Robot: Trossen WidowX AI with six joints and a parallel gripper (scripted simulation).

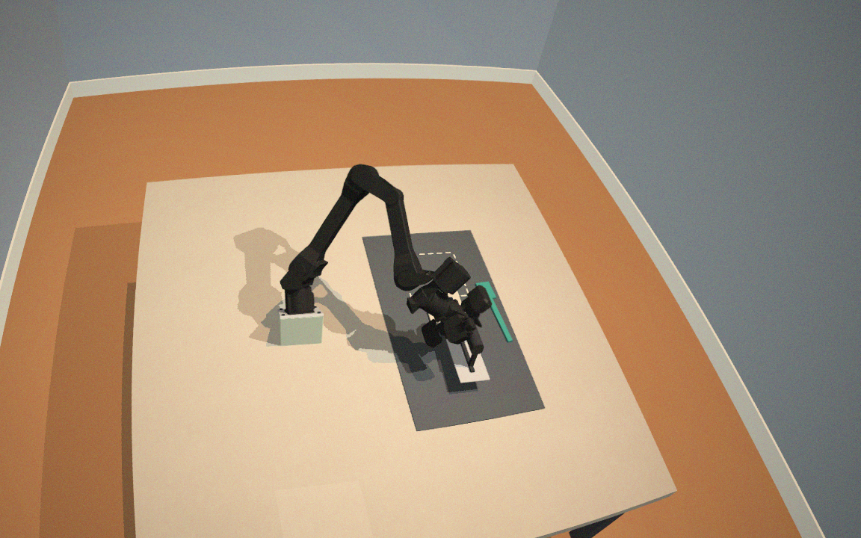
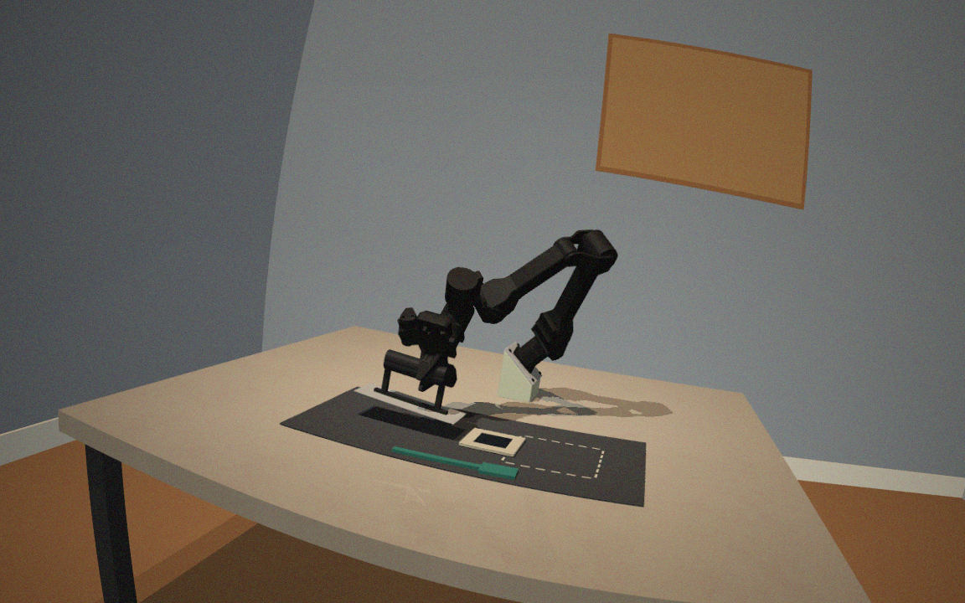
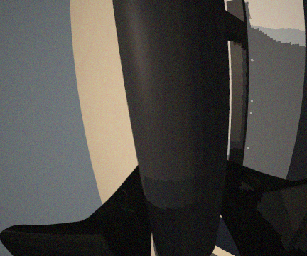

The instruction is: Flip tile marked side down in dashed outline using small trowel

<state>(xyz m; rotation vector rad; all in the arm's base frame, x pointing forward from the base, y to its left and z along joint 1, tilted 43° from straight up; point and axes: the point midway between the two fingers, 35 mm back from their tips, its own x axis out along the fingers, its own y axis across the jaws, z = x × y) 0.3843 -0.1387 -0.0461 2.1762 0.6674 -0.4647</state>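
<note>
Now: gripper tip 1 cm past the dark mat, 11 cm to the right of it and 11 cm above it. Also, from my gripper tip: green trowel 13 cm ahead, 13 cm to the left, 9 cm below; cream tile 1 cm behind, 15 cm to the left, 8 cm below.
</note>
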